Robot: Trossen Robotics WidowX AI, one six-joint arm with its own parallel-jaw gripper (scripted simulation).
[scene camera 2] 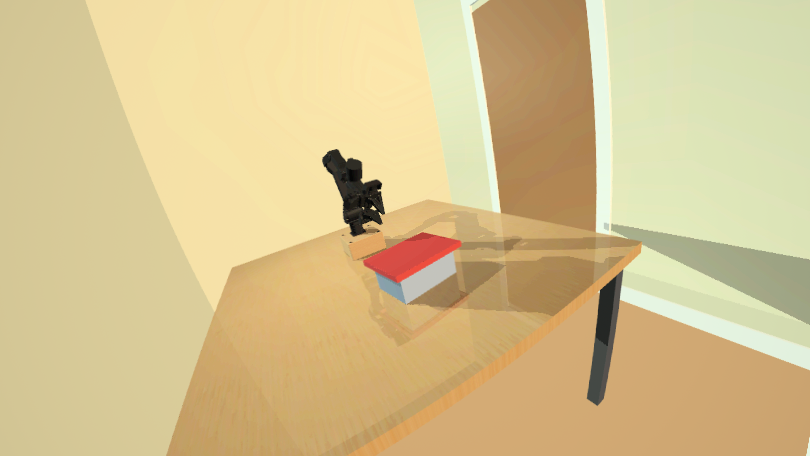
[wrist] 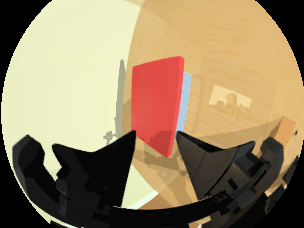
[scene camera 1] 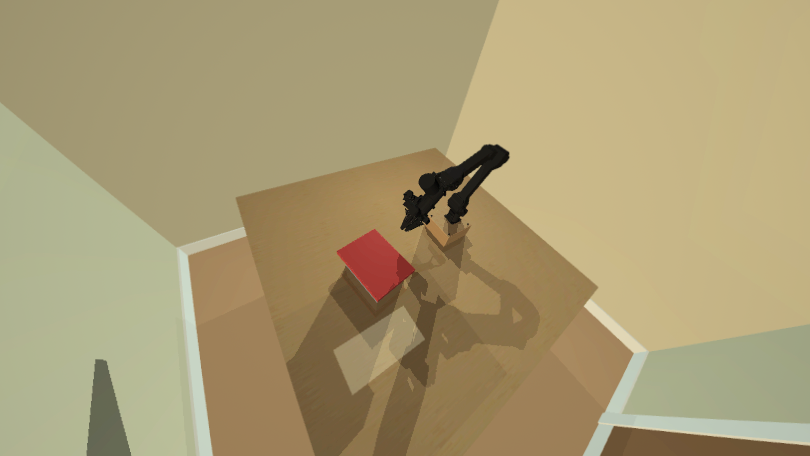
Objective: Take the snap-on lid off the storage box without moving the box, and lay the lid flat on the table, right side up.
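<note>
There's a red lid (scene camera 1: 378, 266) here, and you'd also find the lid in scene camera 2 (scene camera 2: 397, 263) and the wrist view (wrist: 156, 86). My gripper is in scene camera 2 (scene camera 2: 382, 219), plus the wrist view (wrist: 156, 134) and scene camera 1 (scene camera 1: 403, 230). And I can see a grey storage box (scene camera 2: 412, 287) as well.
</note>
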